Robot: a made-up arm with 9 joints. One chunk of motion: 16 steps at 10 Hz.
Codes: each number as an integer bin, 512 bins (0 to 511) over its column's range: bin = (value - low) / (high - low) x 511, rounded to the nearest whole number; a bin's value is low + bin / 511 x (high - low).
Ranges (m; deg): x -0.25..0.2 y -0.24..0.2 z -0.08..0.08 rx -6..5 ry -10..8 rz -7..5
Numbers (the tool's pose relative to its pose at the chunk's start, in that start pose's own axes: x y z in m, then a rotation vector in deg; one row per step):
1: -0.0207 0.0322 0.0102 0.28 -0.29 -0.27
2: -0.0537 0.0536 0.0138 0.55 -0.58 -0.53
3: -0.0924 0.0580 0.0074 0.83 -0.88 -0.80
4: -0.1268 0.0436 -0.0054 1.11 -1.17 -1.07
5: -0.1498 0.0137 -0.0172 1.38 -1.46 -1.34
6: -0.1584 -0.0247 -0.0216 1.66 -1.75 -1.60
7: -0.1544 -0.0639 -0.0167 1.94 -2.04 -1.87
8: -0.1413 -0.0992 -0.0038 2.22 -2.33 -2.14
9: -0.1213 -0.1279 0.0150 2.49 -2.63 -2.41
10: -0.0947 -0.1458 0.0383 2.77 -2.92 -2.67
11: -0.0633 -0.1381 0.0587 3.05 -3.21 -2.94
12: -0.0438 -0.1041 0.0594 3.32 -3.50 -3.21
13: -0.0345 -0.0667 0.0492 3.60 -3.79 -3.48
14: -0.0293 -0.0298 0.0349 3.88 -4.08 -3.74
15: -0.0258 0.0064 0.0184 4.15 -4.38 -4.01
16: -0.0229 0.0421 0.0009 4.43 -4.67 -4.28
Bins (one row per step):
1: 260 316 288 292 276 287
2: 223 341 300 304 267 276
3: 179 346 279 317 259 264
4: 140 329 238 330 251 253
5: 114 295 201 343 242 241
6: 104 250 187 356 234 230
7: 109 205 202 369 226 218
8: 123 164 243 382 218 207
9: 146 130 303 394 209 195
10: 176 109 378 407 201 184
11: 212 118 443 420 193 173
12: 234 158 445 433 185 161
13: 245 201 413 446 176 150
14: 251 244 367 459 168 139
15: 255 286 314 472 160 127
16: 258 328 258 485 151 116

